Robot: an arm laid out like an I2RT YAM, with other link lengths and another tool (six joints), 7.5 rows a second.
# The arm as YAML. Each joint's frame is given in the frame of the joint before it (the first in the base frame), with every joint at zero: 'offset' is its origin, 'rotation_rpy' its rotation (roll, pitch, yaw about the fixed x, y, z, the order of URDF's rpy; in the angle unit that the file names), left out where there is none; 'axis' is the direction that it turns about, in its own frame. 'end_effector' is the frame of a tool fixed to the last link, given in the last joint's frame.
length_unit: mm
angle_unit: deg
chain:
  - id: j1
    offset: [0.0, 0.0, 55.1]
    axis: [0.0, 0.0, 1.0]
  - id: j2
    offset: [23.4, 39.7, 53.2]
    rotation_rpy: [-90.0, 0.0, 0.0]
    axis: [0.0, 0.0, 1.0]
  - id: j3
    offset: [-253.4, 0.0, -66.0]
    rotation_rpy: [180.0, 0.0, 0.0]
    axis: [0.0, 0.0, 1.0]
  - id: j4
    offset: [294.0, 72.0, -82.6]
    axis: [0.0, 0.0, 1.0]
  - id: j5
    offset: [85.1, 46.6, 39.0]
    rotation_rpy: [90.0, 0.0, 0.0]
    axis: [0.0, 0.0, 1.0]
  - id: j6
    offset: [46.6, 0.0, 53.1]
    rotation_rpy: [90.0, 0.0, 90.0]
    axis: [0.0, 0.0, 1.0]
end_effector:
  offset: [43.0, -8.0, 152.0]
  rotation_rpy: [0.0, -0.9, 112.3]
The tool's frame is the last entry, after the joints.
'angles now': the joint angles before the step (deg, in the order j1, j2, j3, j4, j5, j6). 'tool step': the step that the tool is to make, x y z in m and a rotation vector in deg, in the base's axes. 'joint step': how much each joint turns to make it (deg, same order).
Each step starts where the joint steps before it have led.
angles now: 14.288, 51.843, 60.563, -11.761, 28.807, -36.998
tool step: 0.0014, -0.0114, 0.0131, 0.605, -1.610, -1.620
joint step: -1.668, 1.043, 1.781, 0.853, -0.056, 0.242
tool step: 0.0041, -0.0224, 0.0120, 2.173, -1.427, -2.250
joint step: -3.764, 1.787, 2.802, -0.187, -1.547, 2.085
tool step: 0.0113, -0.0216, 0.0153, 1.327, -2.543, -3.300
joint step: -3.028, 3.889, 3.278, 2.791, 0.281, 1.113
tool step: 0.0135, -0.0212, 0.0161, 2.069, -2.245, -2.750
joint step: -2.895, 4.806, 5.001, 1.217, -0.070, 2.136
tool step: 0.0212, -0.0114, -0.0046, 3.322, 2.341, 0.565
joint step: -2.410, 5.087, 6.201, -5.033, -2.915, 3.829
